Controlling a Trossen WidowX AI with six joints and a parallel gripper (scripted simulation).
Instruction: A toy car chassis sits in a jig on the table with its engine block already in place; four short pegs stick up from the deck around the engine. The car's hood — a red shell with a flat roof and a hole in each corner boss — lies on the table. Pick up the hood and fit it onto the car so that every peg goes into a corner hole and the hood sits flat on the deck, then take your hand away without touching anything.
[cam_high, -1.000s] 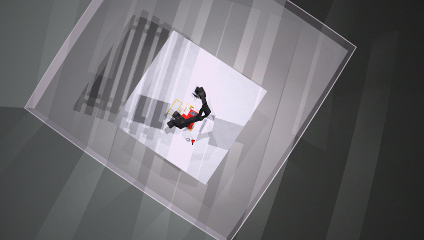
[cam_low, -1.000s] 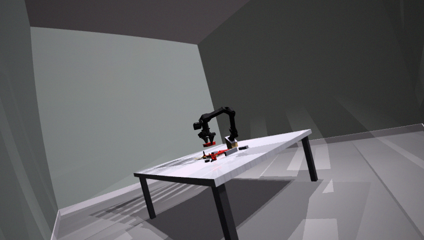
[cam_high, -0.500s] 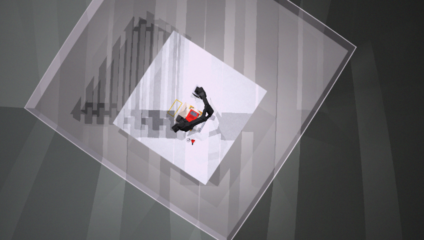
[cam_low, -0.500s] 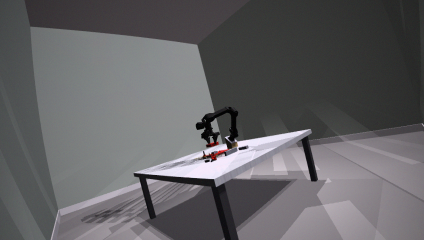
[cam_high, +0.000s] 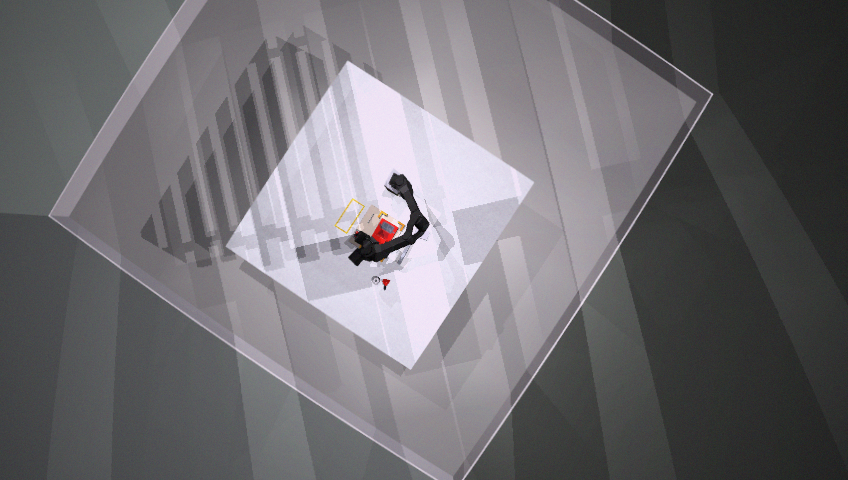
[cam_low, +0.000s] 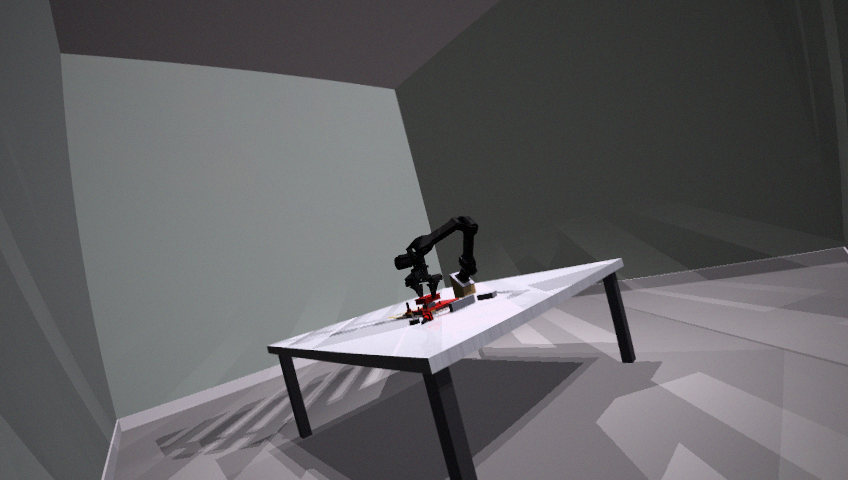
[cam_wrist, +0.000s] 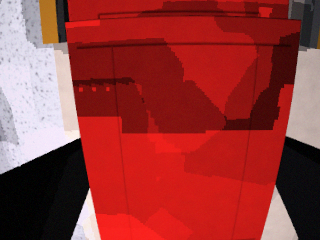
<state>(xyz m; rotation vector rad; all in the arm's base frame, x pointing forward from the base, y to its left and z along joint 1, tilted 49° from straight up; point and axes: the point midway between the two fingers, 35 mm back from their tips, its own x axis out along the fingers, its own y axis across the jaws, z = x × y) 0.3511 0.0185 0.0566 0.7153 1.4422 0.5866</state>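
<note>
My gripper tip is now 1 cm below the red hood. The rest, counted from my gripper tip: wheel: 19 cm ahead, 8 cm to the left, 5 cm below; grey bar: 3 cm behind, 16 cm to the left, 4 cm below; jig: 4 cm behind, 2 cm to the right, 5 cm below.
</note>
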